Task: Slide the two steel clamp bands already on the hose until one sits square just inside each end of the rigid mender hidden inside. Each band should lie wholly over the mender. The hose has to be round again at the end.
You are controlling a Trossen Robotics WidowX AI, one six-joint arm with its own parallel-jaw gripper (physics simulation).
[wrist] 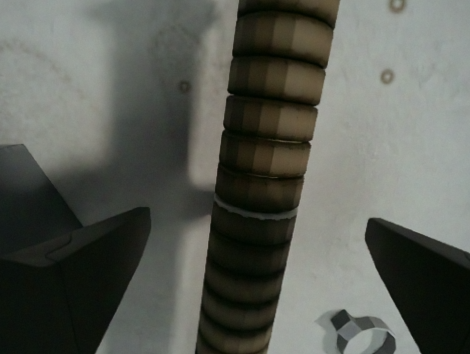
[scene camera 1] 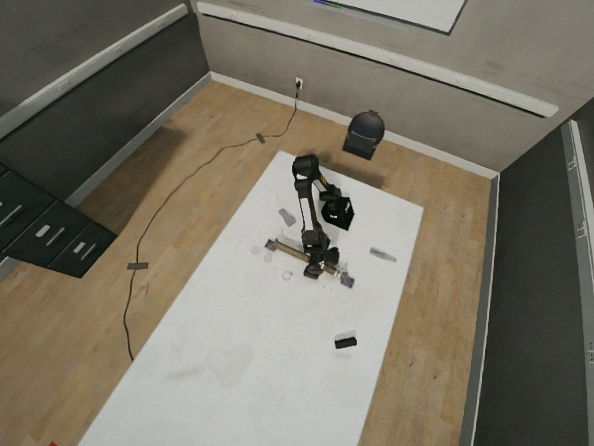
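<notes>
The ribbed tan hose [scene camera 1: 292,251] [wrist: 265,157] lies straight between two grey end blocks and looks round in the wrist view. A pale line [wrist: 255,211] runs around it between the fingertips. Steel bands [scene camera 1: 338,274] show small and bright near the hose's right end in the scene view; they are too small there to tell apart, and no band shows on the hose in the wrist view. My gripper [scene camera 1: 321,266] [wrist: 258,222] is open and empty, its fingers on either side of the hose and apart from it. The mender is hidden inside the hose.
A loose steel ring [scene camera 1: 283,275] [wrist: 350,328] lies beside the hose. Grey end blocks [scene camera 1: 270,244] [scene camera 1: 348,281] hold the hose. A grey piece [scene camera 1: 287,216], a grey tool [scene camera 1: 383,254], a black block [scene camera 1: 345,342] and a black box [scene camera 1: 339,213] are around the arm.
</notes>
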